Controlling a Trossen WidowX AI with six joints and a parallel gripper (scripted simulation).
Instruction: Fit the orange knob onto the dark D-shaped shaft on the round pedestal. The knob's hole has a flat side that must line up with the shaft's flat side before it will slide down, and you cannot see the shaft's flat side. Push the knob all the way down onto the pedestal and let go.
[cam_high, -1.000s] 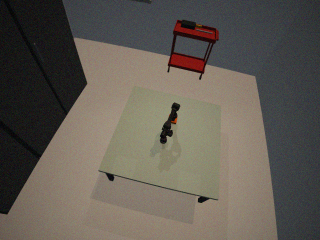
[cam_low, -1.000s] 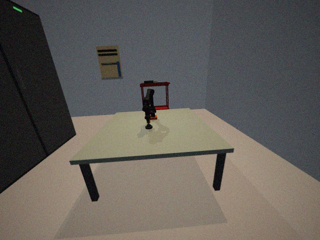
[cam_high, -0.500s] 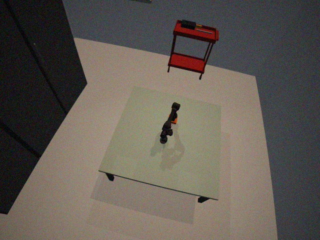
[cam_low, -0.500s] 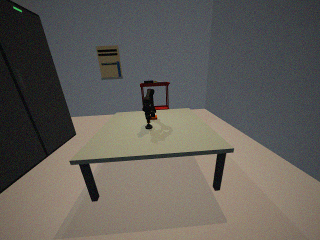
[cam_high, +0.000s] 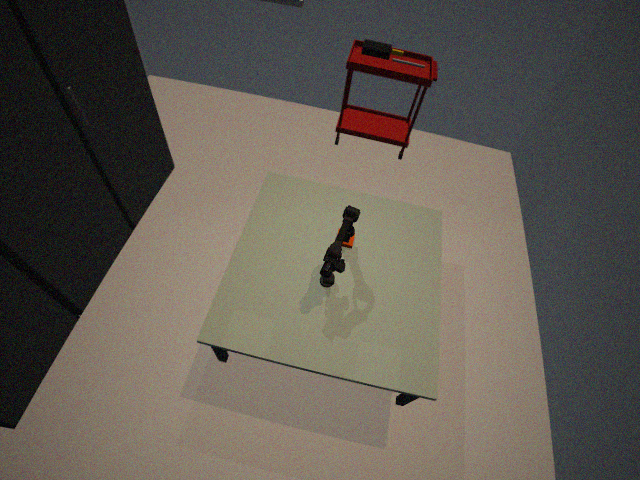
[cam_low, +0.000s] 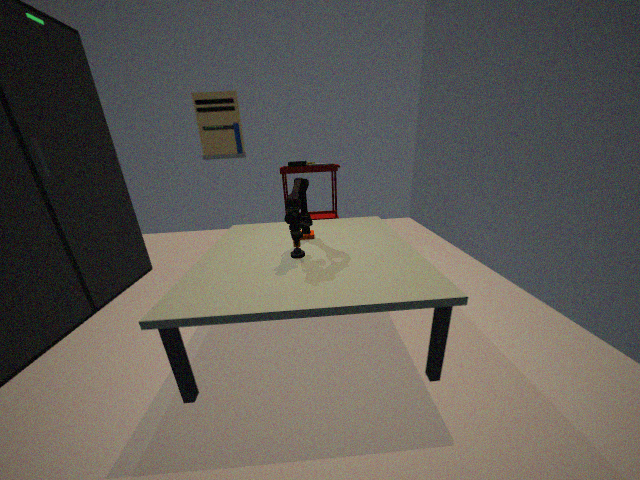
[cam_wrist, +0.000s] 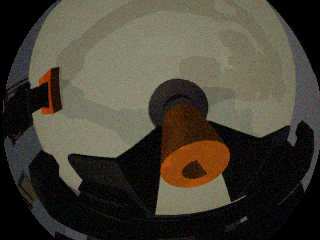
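The round pedestal is 40 mm below my gripper tip. The rest, counted from my gripper tip: orange knob (20 mm above).
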